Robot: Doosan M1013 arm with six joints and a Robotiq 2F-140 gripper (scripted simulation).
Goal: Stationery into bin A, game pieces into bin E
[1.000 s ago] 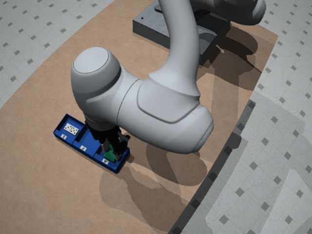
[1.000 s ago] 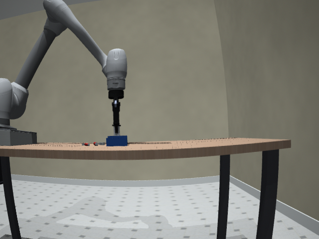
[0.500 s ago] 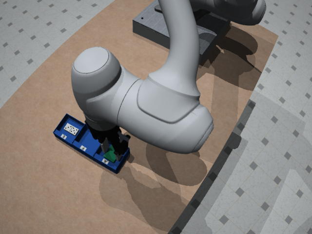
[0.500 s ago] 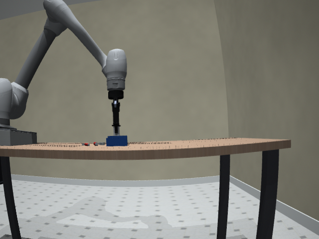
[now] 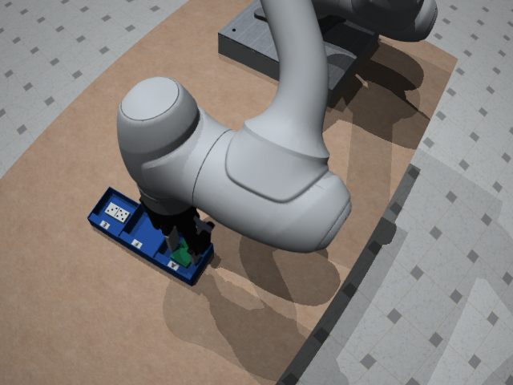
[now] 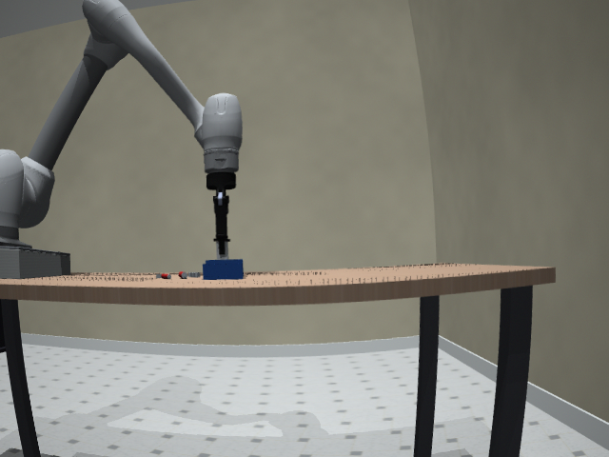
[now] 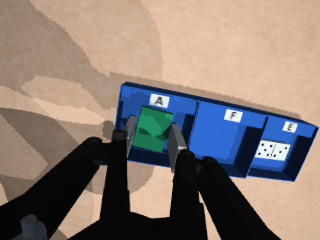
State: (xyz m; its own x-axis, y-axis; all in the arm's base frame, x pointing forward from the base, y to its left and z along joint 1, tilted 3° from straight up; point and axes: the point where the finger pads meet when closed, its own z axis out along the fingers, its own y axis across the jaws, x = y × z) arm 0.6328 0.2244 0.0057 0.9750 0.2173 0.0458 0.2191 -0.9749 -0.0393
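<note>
Now: hand 4 cm above the green flat block. From my hand the other things lie so: blue three-compartment bin 8 cm to the right, 3 cm below, 3 cm ahead; white domino 16 cm to the right, 4 cm below, 4 cm ahead; grey clip-like piece 8 cm to the right, 6 cm behind, 4 cm below.
</note>
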